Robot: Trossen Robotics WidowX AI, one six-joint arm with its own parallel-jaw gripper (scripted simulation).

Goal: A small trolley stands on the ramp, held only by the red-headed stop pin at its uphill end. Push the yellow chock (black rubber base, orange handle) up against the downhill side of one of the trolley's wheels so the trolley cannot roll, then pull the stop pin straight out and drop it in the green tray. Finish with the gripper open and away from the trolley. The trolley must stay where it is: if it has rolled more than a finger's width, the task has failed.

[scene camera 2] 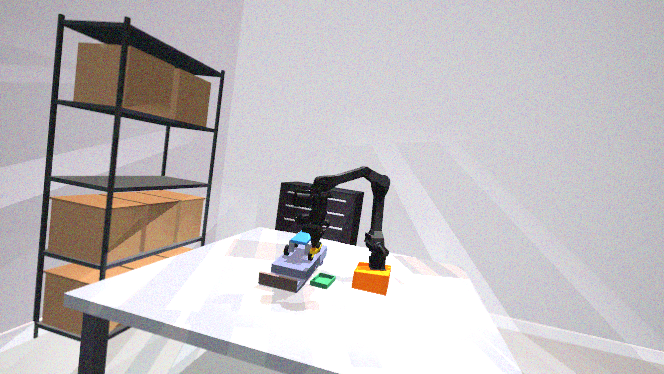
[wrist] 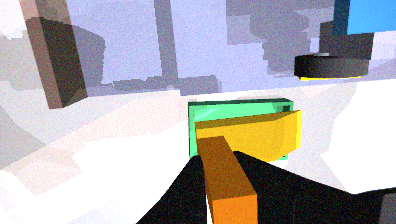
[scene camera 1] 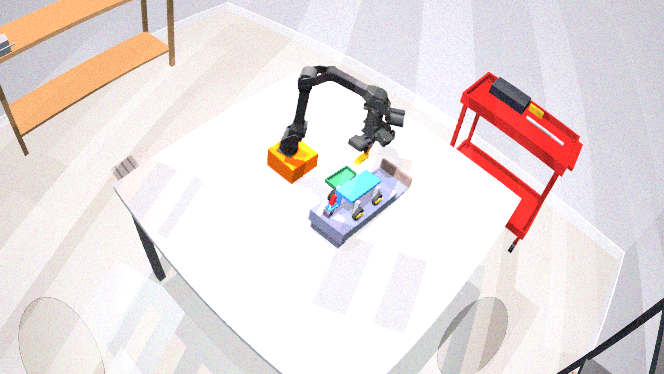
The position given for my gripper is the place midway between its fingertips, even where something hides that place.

My gripper [scene camera 1: 366, 151] carries a yellow chock.
